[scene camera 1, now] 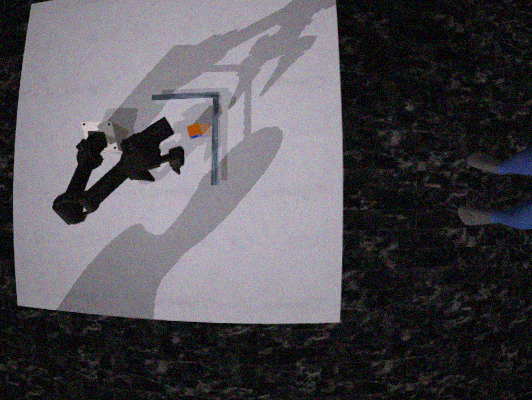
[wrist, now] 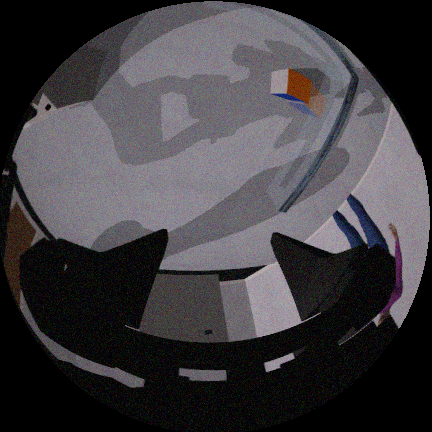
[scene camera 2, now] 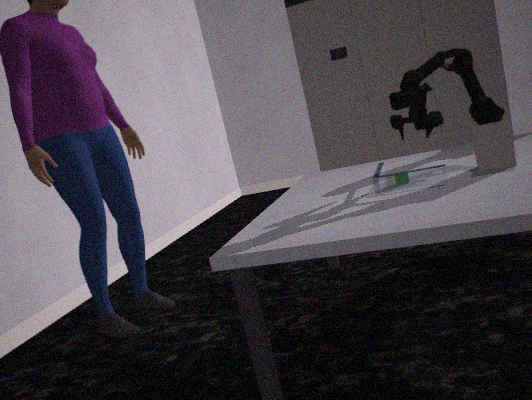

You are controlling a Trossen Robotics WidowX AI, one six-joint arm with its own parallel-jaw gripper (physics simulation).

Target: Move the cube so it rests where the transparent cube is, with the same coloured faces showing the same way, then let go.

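Frame: origin at the arm's base, x ahead, y left, z up, level; metres.
Seen in the pictures: gripper, fingertip midpoint: [scene camera 1: 166,176] [wrist: 221,236] [scene camera 2: 414,138]; arm's base, link origin: [scene camera 1: 97,139] [scene camera 2: 495,135].
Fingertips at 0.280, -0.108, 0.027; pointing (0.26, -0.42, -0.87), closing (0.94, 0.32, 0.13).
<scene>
Offsets run from my fingertips to a thing's top centre, as dx, dy, dz. "*": to the spot under its first point. Level surfaces: height alone.
The cube @[+0.046, +0.173, -0.092] [scene camera 1: 194,131] [scene camera 2: 401,178] [wrist: 298,86] rests on the table, orange face up in scene camera 1, with a blue edge. Scene camera 2 shows its green side; the wrist view shows orange, white and blue faces. The transparent cube @[+0.081, +0.178, -0.092] [scene camera 1: 204,129] [wrist: 317,101] is a faint orange and blue ghost right beside it, toward the upright panel; in scene camera 2 I cannot make it out clearly. My gripper [scene camera 1: 165,175] [scene camera 2: 415,135] [wrist: 221,236] is open and empty, high above the table and to the cube's left in scene camera 1.
A low clear barrier with blue-grey edges @[* +0.134, +0.124, -0.072] [scene camera 1: 215,145] [scene camera 2: 379,170] [wrist: 320,170] forms a corner around the cubes' far side. A white plate with dark holes [scene camera 1: 90,127] [wrist: 44,107] lies near the arm. A person [scene camera 2: 65,75] [wrist: 370,220] stands beyond the table @[dz -0.131] [scene camera 1: 280,240].
</scene>
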